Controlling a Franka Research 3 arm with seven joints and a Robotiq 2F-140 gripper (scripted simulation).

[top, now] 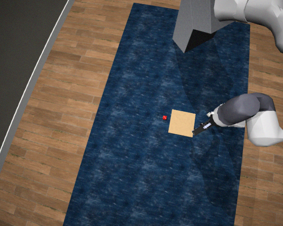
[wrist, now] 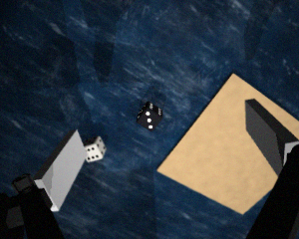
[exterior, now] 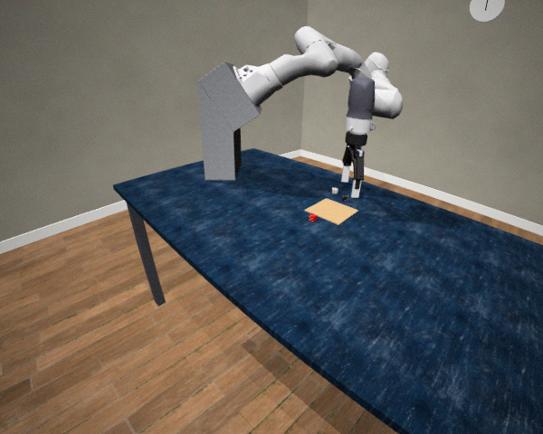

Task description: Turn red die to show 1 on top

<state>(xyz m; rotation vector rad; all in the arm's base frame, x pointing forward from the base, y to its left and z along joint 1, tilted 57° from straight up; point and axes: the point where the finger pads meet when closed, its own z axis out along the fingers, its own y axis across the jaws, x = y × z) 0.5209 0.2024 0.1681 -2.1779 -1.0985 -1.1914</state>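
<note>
Right now the black die is 1 cm behind my hand and 5 cm below it. The rest, counted from my hand: white die: 9 cm behind, 5 cm below; tan mat: 4 cm ahead, 10 cm to the right, 6 cm below; red die: 8 cm ahead, 20 cm to the right, 5 cm below.
</note>
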